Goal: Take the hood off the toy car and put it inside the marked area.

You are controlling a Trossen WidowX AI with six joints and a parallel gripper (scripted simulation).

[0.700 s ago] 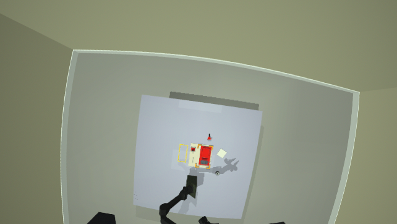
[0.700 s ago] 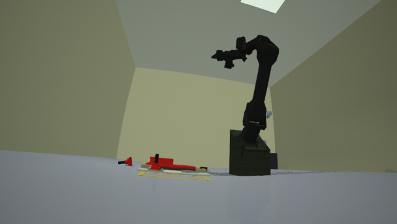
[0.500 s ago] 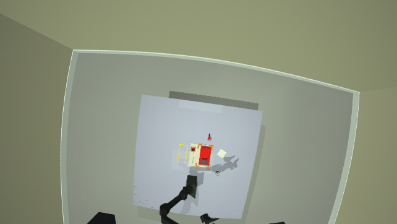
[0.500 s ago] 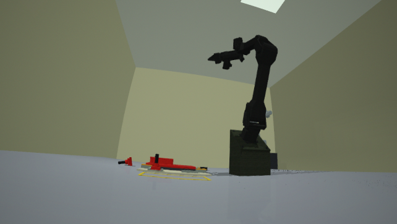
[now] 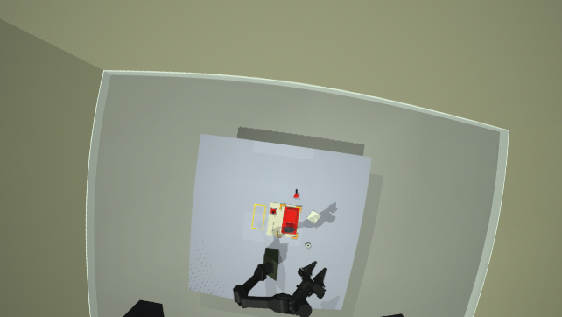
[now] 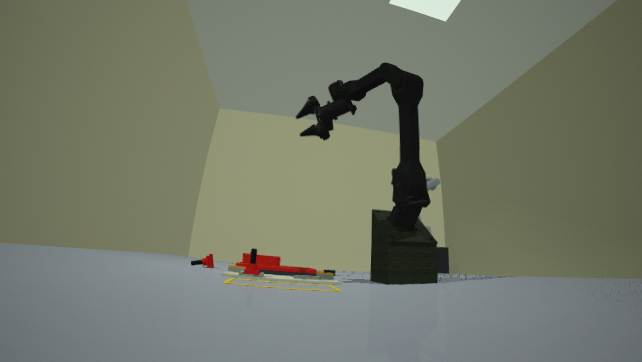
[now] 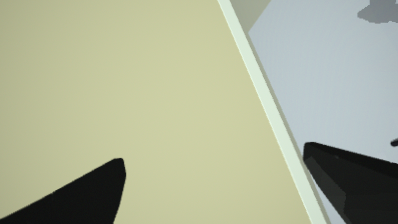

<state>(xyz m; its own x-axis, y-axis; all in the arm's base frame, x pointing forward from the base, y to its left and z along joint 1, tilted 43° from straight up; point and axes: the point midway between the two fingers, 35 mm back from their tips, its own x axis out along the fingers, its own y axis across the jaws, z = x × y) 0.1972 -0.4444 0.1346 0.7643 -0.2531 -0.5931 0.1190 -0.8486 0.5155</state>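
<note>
The red hood lies 48 cm below my gripper tip, 11 cm to the left of it and 8 cm ahead of it. The rest, counted from my gripper tip: white square piece: 52 cm below, 6 cm to the right, 6 cm ahead; ring: 51 cm below, 16 cm behind, 2 cm to the right.
</note>
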